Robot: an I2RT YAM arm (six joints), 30 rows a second.
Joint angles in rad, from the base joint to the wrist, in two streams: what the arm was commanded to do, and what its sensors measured. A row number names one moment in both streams.
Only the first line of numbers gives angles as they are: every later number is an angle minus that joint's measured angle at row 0.
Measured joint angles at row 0: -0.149, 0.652, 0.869, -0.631, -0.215, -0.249
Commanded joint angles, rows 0 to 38: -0.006, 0.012, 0.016, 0.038, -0.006, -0.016; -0.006, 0.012, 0.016, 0.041, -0.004, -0.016; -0.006, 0.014, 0.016, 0.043, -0.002, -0.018; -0.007, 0.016, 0.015, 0.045, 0.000, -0.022; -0.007, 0.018, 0.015, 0.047, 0.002, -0.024; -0.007, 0.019, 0.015, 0.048, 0.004, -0.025; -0.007, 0.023, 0.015, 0.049, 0.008, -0.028; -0.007, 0.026, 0.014, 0.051, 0.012, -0.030; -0.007, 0.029, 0.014, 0.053, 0.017, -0.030; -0.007, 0.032, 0.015, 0.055, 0.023, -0.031; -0.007, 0.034, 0.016, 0.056, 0.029, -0.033; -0.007, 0.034, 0.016, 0.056, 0.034, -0.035; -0.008, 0.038, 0.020, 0.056, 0.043, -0.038; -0.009, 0.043, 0.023, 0.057, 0.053, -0.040; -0.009, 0.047, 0.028, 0.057, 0.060, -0.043; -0.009, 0.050, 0.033, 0.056, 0.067, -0.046; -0.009, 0.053, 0.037, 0.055, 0.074, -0.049; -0.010, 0.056, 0.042, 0.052, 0.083, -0.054; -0.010, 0.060, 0.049, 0.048, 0.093, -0.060; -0.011, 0.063, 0.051, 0.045, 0.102, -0.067; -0.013, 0.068, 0.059, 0.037, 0.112, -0.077; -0.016, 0.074, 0.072, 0.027, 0.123, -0.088; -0.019, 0.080, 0.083, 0.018, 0.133, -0.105; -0.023, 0.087, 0.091, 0.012, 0.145, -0.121; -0.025, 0.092, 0.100, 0.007, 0.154, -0.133; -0.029, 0.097, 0.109, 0.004, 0.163, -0.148; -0.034, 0.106, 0.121, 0.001, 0.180, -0.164; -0.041, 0.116, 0.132, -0.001, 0.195, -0.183; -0.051, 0.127, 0.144, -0.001, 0.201, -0.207; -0.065, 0.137, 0.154, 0.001, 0.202, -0.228; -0.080, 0.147, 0.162, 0.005, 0.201, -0.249; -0.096, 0.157, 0.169, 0.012, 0.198, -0.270; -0.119, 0.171, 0.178, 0.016, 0.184, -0.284; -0.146, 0.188, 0.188, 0.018, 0.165, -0.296; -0.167, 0.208, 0.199, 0.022, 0.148, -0.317; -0.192, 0.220, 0.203, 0.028, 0.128, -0.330; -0.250, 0.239, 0.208, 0.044, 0.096, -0.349; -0.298, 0.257, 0.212, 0.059, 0.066, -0.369; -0.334, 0.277, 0.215, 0.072, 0.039, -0.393
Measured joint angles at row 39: -0.209, 0.212, 0.162, -0.016, 0.137, -0.278
